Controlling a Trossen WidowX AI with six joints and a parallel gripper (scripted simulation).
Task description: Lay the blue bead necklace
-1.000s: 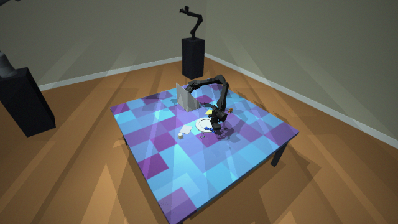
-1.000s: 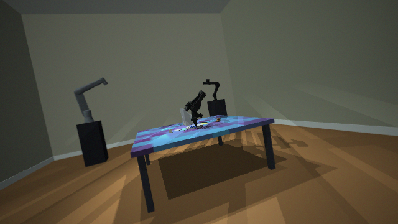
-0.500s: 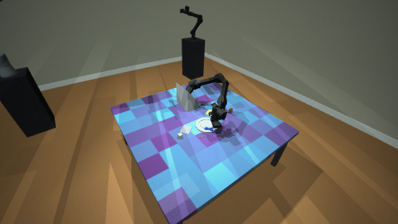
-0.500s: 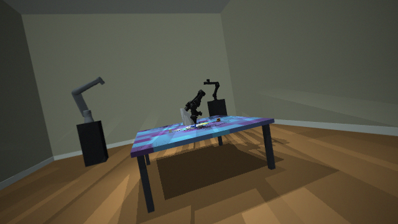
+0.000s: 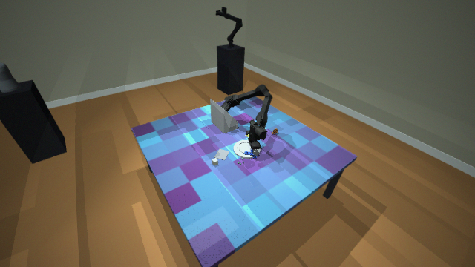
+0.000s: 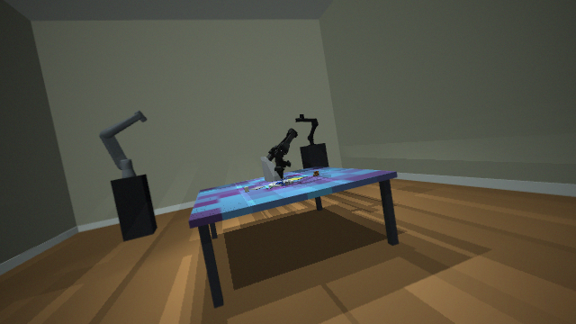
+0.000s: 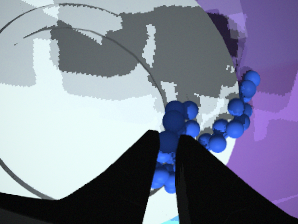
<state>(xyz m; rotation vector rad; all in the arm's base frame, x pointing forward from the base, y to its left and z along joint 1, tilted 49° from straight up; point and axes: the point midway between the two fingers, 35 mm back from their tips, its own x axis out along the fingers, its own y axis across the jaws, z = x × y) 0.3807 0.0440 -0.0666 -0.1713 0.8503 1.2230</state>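
The round white bead board is 6 cm behind my gripper tip and 4 cm below it. Also, from my gripper tip: cream cube (27 cm to the right, 7 cm behind, 3 cm below); then yellow patch (17 cm to the left, 16 cm behind, 5 cm below); then flat grey square (18 cm to the right, 12 cm behind, 5 cm below).
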